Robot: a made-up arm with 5 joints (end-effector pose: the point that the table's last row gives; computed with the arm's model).
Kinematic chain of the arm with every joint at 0, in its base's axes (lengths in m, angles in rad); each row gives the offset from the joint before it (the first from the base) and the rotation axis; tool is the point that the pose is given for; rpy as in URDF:
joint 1: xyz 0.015 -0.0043 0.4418 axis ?
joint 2: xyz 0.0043 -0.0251 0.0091 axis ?
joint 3: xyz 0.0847 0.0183 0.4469 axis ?
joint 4: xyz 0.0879 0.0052 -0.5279 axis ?
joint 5: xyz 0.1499 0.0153 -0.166 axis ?
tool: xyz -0.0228 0.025 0.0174 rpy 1.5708 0 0
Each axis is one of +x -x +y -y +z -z.
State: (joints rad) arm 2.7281 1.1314 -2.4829 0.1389 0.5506
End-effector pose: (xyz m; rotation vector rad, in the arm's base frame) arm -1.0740 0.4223 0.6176 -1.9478 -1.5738 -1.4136
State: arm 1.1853 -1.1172 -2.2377 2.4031 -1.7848
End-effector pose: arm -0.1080 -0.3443 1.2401 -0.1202 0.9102 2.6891
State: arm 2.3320 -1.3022 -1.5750 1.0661 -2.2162
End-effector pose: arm 0.1953 -0.1652 1.3586 0.6591 0.5864 -2.3411
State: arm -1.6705 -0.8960 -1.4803 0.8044 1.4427
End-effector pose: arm 0.0385 -0.1664 1.4098 -0.1503 -3.0098 -0.0080
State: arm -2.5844 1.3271 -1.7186 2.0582 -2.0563
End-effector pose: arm -0.4868 -0.2956 -0.1014 2.5249 -1.4413 0.6971
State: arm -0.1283 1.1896 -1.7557 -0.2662 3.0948
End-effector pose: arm 1.0401 -0.1468 0.1687 -0.6821 1.7719 1.6400
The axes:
joint 1: +z
joint 2: +y
joint 3: +y
joint 4: +y
joint 5: -z

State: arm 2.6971 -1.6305 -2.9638 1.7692 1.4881
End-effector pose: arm 0.9911 -0.5118 0.6787 -1.6757 -0.9890 0.6845
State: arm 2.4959 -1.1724 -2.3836 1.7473 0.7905
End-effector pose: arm 0.4329 -0.3787 1.3325 -2.2728 -0.9971 -0.7801
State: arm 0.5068 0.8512 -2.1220 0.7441 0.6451
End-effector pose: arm 0.9783 0.5847 0.5550 1.8257 -0.4709 0.2505
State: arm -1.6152 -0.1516 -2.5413 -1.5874 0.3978
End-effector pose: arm 0.0615 0.0163 1.3556 -1.5758 -0.4819 2.3466
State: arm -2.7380 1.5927 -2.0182 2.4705 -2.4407
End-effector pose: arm -0.4950 -0.2002 -0.1548 2.0767 -1.7330 1.4001
